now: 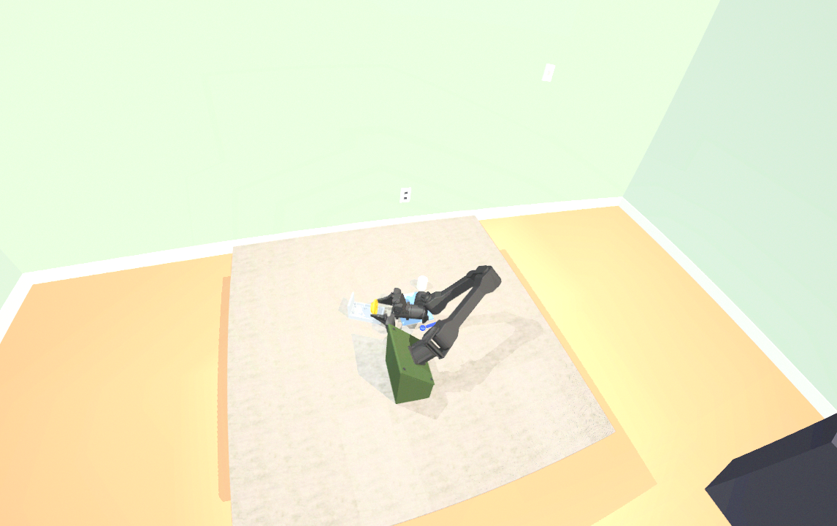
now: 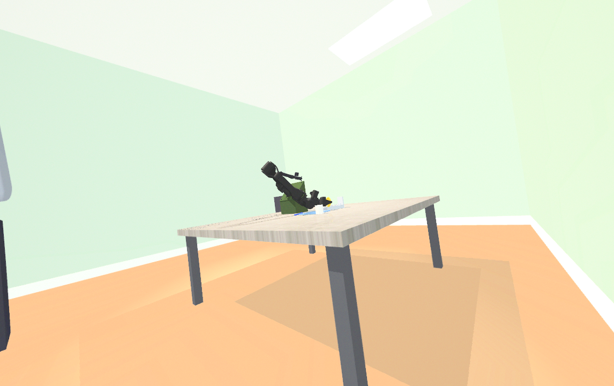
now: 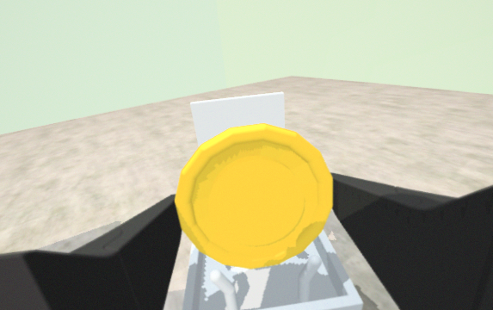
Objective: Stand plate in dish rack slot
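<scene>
Right now the yellow plate is 1 cm to the right of my gripper tip. Round my gripper tip: dish rack (3 cm below, 2 cm to the left, 1 cm ahead); blue spoon (19 cm to the right, 12 cm behind, 5 cm below); light blue mat (17 cm to the right, 5 cm below, 1 cm behind).
</scene>
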